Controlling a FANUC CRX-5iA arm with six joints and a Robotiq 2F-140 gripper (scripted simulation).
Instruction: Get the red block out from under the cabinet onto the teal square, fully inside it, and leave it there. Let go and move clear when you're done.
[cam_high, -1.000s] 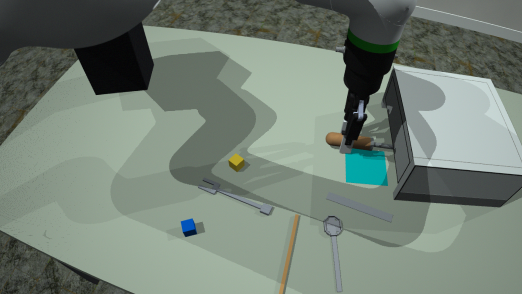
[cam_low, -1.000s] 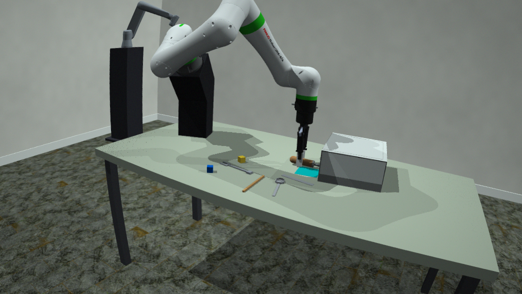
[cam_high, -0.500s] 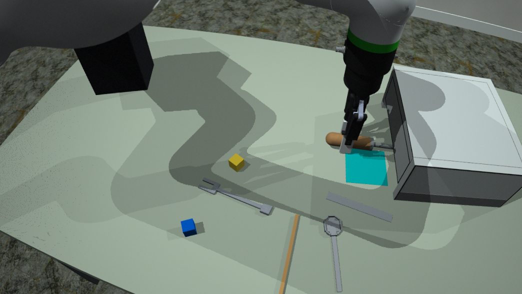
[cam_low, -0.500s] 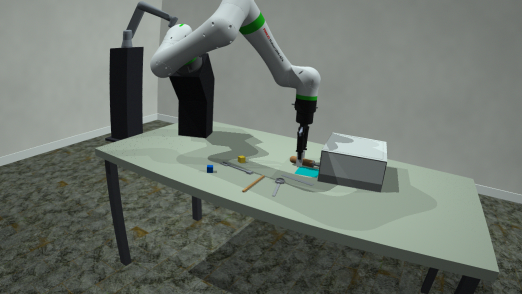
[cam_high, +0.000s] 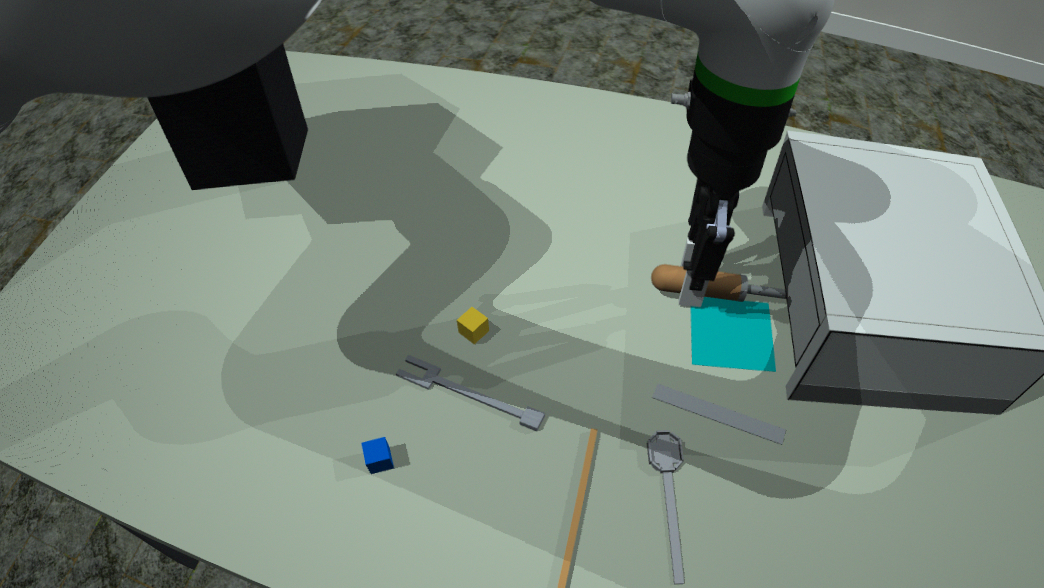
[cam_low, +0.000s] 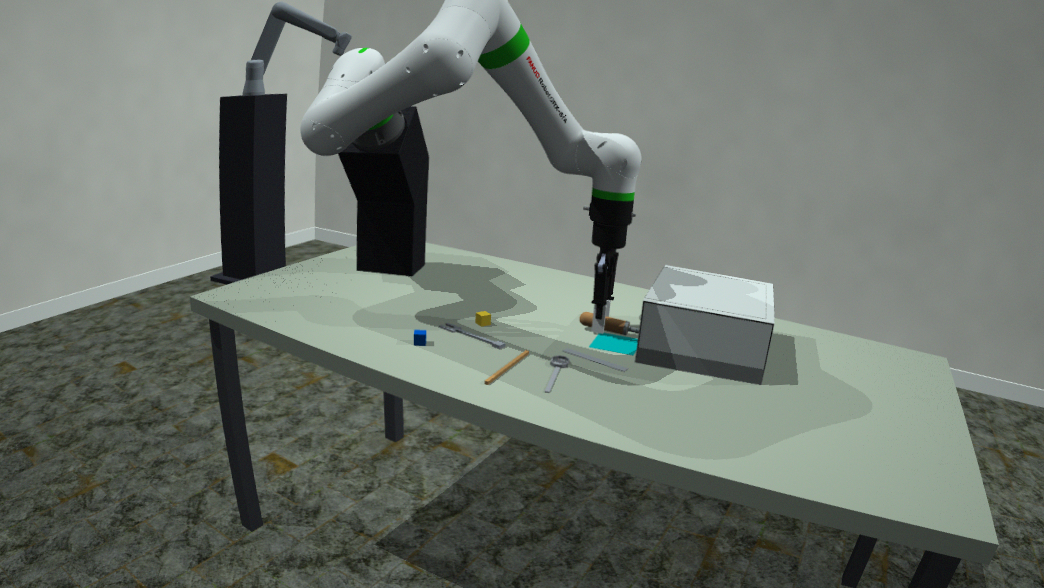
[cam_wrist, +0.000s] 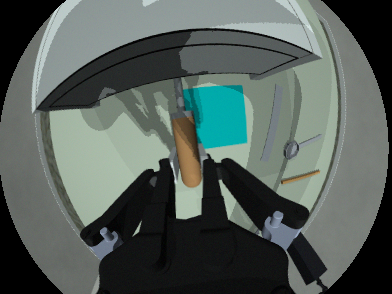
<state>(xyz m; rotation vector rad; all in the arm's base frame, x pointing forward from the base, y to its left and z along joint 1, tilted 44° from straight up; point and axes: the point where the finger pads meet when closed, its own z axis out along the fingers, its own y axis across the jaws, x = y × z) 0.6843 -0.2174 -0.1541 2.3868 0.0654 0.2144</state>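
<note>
The yellow cube is 25 cm behind my hand, 8 cm to the right of it and 3 cm below it. Round my hand: teal square: 5 cm ahead, 5 cm to the right, 4 cm below; then red block: 22 cm ahead, 3 cm to the right, 2 cm below; then flat grey bar: 3 cm ahead, 16 cm to the right, 4 cm below.
</note>
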